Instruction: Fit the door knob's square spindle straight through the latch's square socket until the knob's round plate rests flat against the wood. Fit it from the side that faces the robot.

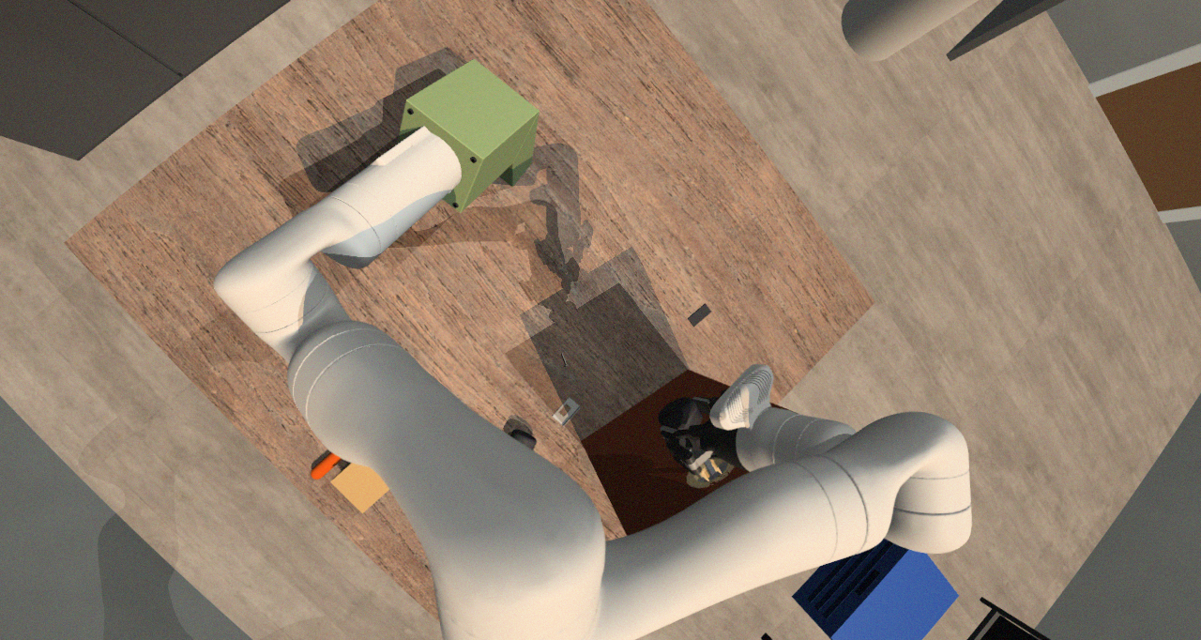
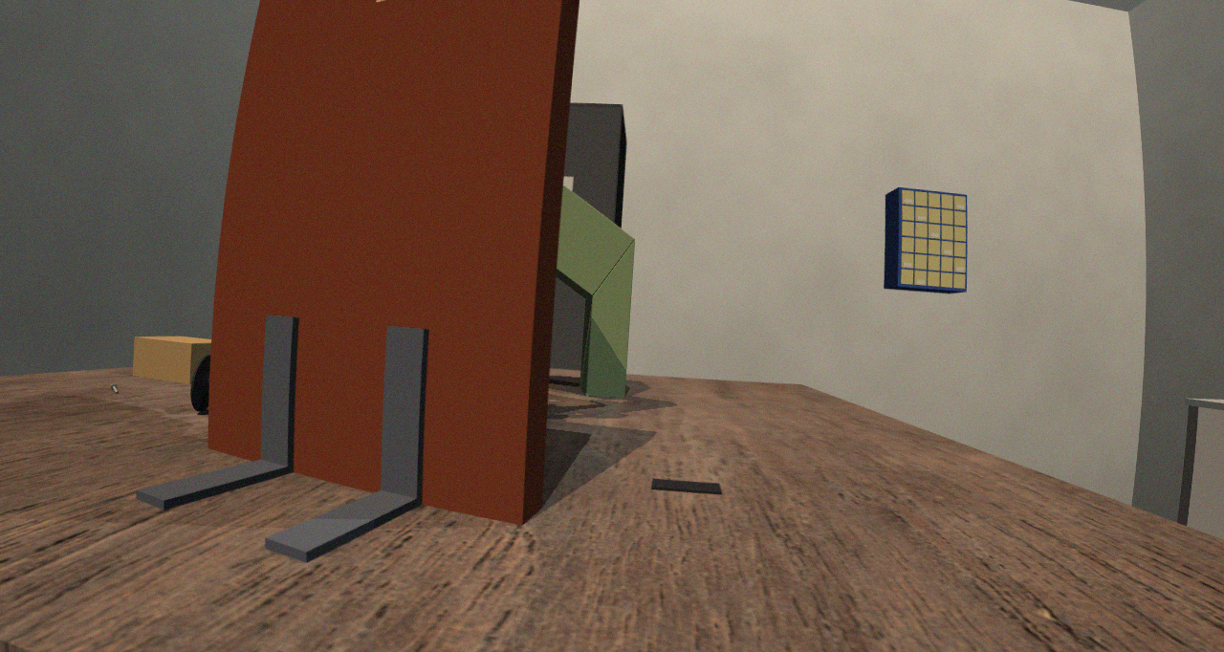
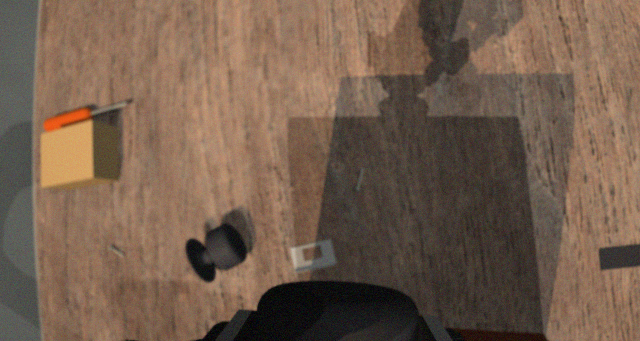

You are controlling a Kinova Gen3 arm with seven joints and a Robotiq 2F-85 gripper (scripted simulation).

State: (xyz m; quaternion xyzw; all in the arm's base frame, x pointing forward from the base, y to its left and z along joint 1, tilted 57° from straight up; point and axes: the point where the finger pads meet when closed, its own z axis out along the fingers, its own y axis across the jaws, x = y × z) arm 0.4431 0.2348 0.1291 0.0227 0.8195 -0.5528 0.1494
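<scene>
Right now the latch socket is 110 mm ahead of my hand, 20 mm to the right of it and 10 mm below it. Round my hand: tan box 520 mm to the right, 390 mm below, 190 mm behind; then dark flat strip 420 mm below, 240 mm to the left, 30 mm ahead.
</scene>
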